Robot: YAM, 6 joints.
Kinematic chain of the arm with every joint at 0, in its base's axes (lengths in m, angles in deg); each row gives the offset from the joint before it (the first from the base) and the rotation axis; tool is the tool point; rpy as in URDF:
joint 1: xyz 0 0 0.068 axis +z
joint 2: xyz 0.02 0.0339 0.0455 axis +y
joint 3: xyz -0.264 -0.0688 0 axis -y
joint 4: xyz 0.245 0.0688 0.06 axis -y
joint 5: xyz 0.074 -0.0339 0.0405 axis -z
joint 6: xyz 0.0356 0 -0.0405 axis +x
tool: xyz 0 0 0 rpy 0 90 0
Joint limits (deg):
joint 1: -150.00..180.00
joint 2: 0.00..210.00
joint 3: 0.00..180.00
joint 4: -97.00..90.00
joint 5: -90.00..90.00
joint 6: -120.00..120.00
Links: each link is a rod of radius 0.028 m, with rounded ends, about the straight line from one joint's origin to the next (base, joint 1, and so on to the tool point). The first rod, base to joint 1, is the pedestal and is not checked.
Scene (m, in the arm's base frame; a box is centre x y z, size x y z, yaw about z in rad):
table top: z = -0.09
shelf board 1: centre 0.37 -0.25 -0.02 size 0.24 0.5 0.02 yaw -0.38
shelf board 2: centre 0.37 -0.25 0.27 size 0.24 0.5 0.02 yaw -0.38
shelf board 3: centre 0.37 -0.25 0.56 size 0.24 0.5 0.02 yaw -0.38
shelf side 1: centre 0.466 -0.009 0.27 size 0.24 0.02 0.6 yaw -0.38
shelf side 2: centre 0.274 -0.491 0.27 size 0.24 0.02 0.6 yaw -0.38
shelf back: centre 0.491 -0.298 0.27 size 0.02 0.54 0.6 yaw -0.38
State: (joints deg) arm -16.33 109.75 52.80 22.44 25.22 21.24
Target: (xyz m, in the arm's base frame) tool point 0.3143 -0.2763 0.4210
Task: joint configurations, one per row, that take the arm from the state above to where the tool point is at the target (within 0.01 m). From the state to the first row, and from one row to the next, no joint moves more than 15 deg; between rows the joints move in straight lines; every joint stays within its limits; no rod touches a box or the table.
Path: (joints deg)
1: -14.10 95.01 40.06 17.35 27.37 21.24
2: -11.88 80.28 27.33 12.25 29.52 21.24
3: -9.65 65.54 14.59 7.16 31.67 21.24
4: -23.44 65.15 29.30 12.96 31.17 21.24
5: -37.23 64.75 44.00 18.75 30.66 21.24
6: -51.02 64.36 58.70 24.55 30.16 21.24
7: -47.11 76.24 68.83 26.41 28.37 21.24
8: -43.19 88.13 78.97 28.27 26.59 21.24
9: -39.27 100.01 89.10 30.14 24.81 21.24

